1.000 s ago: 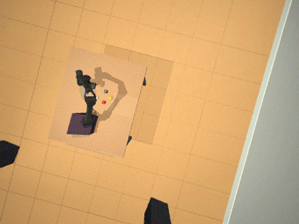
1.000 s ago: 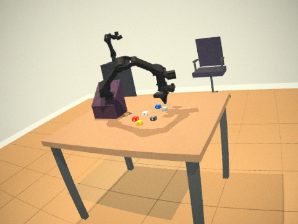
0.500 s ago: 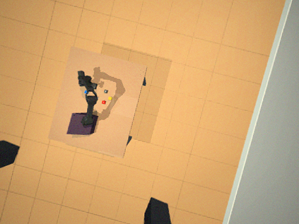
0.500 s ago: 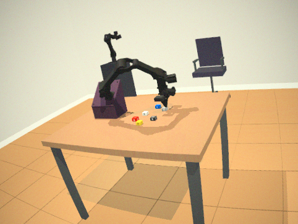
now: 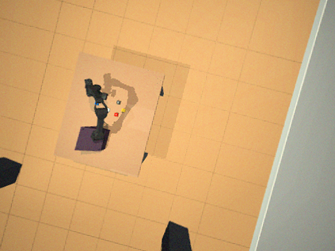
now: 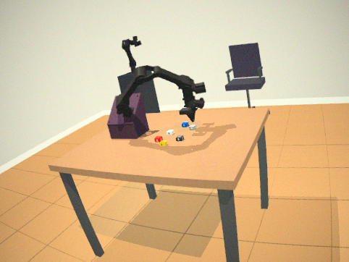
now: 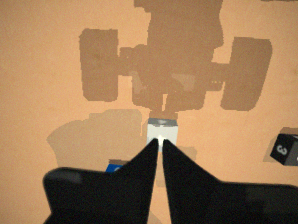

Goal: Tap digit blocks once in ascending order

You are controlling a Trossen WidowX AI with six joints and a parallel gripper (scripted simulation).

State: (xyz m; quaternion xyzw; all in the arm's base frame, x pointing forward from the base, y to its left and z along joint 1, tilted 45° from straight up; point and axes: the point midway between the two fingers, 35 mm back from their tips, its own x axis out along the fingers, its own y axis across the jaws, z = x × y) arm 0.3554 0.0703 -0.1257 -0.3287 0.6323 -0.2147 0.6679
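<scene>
Right now the white block is 110 mm behind my gripper tip, 90 mm to the right of it and 30 mm below it. The rest, counted from my gripper tip: black block: 160 mm to the right, 30 mm below; then red block: 120 mm behind, 190 mm to the right, 30 mm below; then blue block: 80 mm behind, 40 mm to the left, 30 mm below.
</scene>
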